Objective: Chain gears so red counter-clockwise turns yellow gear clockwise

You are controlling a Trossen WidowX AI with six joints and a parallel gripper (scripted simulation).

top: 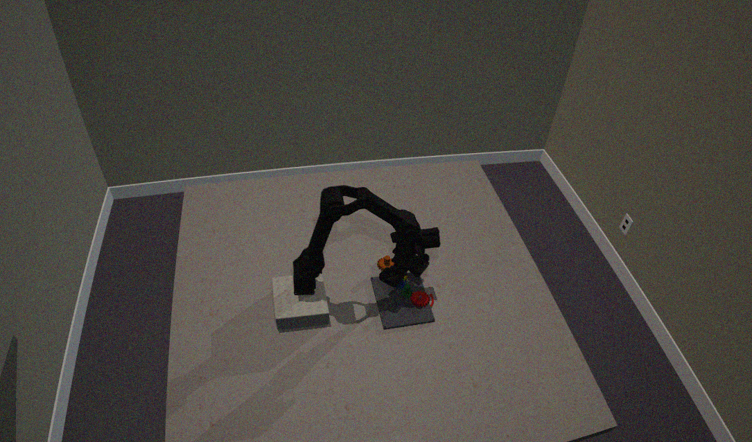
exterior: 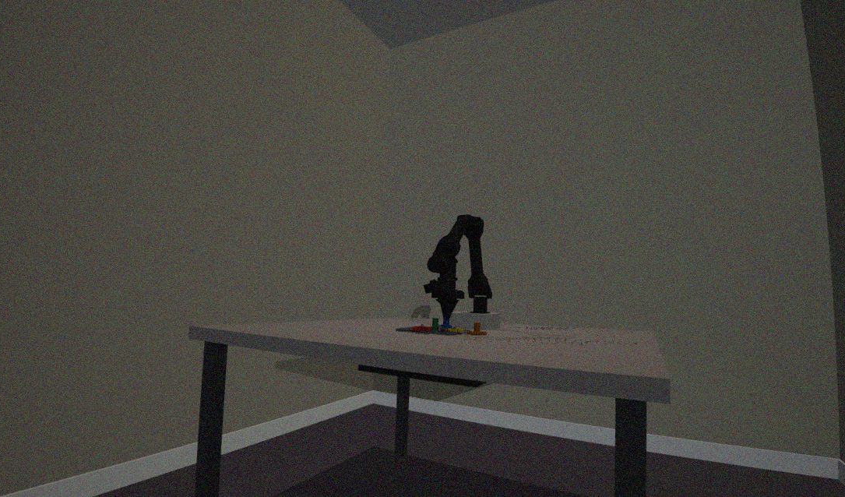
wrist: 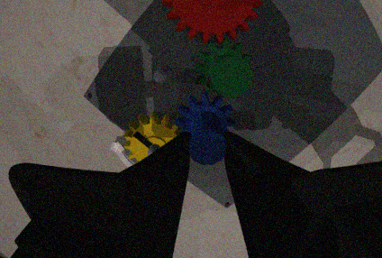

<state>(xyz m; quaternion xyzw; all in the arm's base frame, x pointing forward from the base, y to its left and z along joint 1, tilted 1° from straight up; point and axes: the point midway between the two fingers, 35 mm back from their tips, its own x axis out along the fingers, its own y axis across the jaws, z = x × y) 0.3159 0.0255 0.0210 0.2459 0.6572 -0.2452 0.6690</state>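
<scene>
Right now my gripper tip is 1 cm above the blue gear. From my gripper tip the other things lie so: red gear 6 cm to the right, 6 cm ahead, 3 cm below; then yellow gear 4 cm to the left, 3 cm below, 1 cm ahead; then green gear 3 cm to the right, 2 cm below, 2 cm ahead.
</scene>
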